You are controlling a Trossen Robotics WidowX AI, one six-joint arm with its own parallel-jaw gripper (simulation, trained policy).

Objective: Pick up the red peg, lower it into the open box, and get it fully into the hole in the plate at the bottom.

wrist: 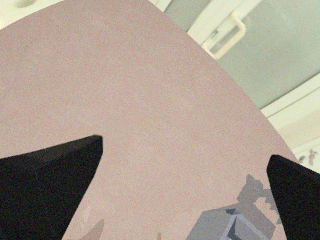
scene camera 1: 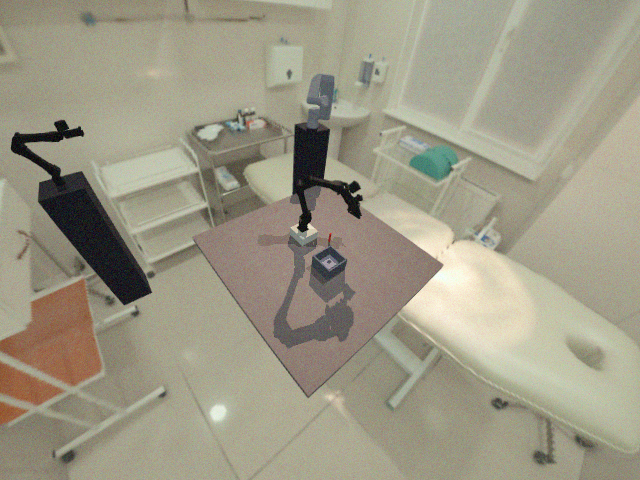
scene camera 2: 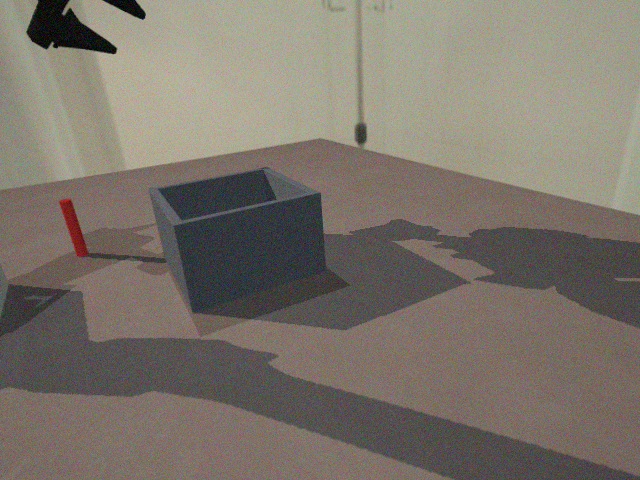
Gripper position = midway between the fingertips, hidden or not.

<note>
In view: my gripper (scene camera 2: 130,35), a blue box (scene camera 2: 226,237) and a red peg (scene camera 2: 67,206).
My gripper shows as well in the wrist view (wrist: 189,155). The wrist view misses the red peg: it is out of frame.
</note>
